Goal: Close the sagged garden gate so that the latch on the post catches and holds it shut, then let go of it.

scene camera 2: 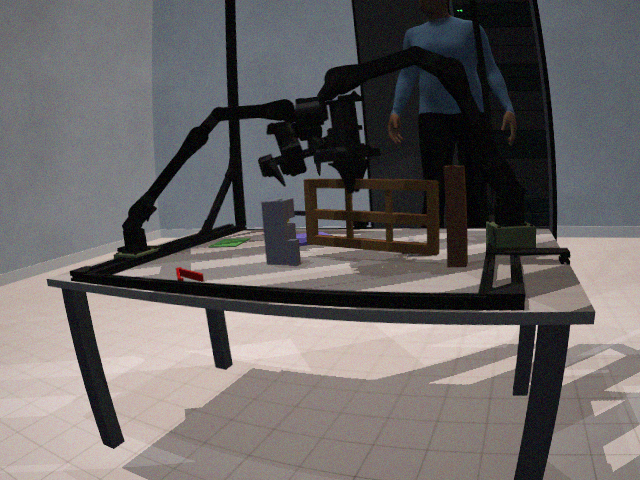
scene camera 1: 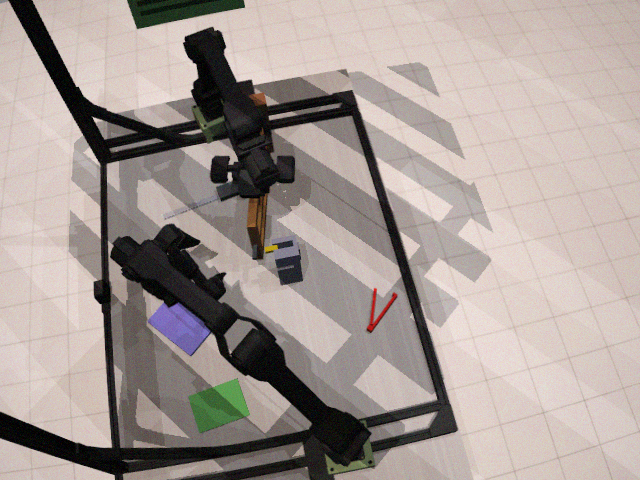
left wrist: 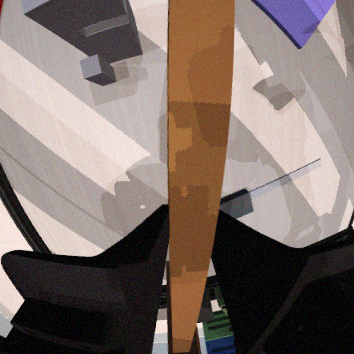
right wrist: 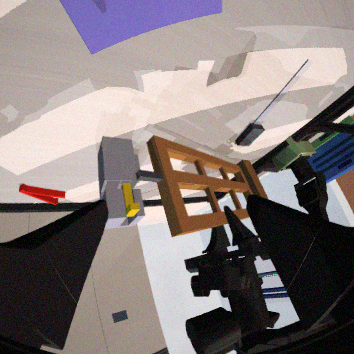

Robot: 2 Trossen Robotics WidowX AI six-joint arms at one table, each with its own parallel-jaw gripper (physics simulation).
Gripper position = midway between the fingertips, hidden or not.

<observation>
The right gripper [scene camera 1: 212,258] is open and holds nothing. A thin rod with dark block [left wrist: 236,204] rests on the table. Also in view: the left gripper [scene camera 2: 353,192], a wooden garden gate [scene camera 2: 431,219], a grey latch post [left wrist: 105,39] and a brown hinge post [scene camera 2: 454,176].
The thin rod with dark block shows as well in the right wrist view [right wrist: 253,130]. The left gripper shows as well in scene camera 1 [scene camera 1: 256,188], in the left wrist view [left wrist: 185,210] and in the right wrist view [right wrist: 219,207]. The right gripper also shows in scene camera 2 [scene camera 2: 302,179] and in the right wrist view [right wrist: 178,204].
</observation>
